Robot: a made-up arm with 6 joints.
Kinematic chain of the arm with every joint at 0, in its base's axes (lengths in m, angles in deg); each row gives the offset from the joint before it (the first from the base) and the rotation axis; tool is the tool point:
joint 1: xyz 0 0 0.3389 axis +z
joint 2: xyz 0 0 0 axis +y
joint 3: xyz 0 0 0.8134 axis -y
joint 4: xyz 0 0 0 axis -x
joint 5: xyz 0.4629 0 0 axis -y
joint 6: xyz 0 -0.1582 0 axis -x
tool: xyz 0 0 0
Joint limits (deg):
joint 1: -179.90..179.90
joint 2: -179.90..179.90
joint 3: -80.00..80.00
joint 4: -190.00..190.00
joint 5: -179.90..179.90
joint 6: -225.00..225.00
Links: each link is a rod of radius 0.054 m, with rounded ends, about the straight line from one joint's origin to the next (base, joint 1, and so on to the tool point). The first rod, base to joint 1, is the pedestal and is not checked.
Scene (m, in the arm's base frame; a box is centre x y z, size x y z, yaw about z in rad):
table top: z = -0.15
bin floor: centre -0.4 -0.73 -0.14 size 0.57 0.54 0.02 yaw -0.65
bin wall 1: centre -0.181 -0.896 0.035 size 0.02 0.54 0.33 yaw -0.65
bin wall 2: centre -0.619 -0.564 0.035 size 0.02 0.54 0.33 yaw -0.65
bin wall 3: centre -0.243 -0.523 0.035 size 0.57 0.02 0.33 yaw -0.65
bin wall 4: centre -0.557 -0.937 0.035 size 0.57 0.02 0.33 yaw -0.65
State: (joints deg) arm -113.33 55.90 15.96 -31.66 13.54 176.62
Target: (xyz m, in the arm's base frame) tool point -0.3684 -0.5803 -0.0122
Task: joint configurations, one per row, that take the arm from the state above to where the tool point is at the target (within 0.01 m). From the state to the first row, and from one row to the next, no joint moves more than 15 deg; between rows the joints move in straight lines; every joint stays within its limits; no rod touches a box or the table.
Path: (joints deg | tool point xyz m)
1: -112.81 69.25 2.55 -35.95 13.54 176.62 | -0.4508 -0.7417 0.1652
2: -112.29 82.60 -10.86 -40.23 13.54 176.62 | -0.3684 -0.5803 -0.0122

